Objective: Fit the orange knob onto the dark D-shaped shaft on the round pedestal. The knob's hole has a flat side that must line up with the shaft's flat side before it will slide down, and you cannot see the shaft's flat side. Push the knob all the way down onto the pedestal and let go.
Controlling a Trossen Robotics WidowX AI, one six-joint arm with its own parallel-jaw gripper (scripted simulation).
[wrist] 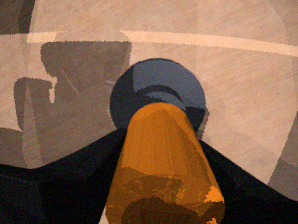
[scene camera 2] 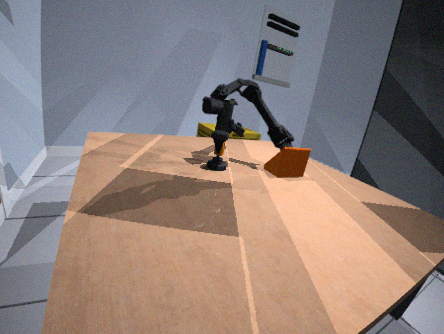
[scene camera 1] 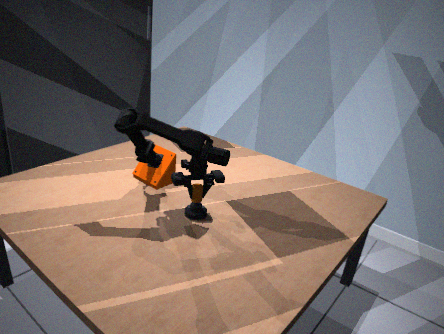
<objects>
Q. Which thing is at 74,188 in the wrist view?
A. My gripper.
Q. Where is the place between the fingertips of my gripper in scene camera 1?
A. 196,198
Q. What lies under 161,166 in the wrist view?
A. An orange knob.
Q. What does my gripper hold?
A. An orange knob.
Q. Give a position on a pedestal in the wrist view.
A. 149,81
</objects>
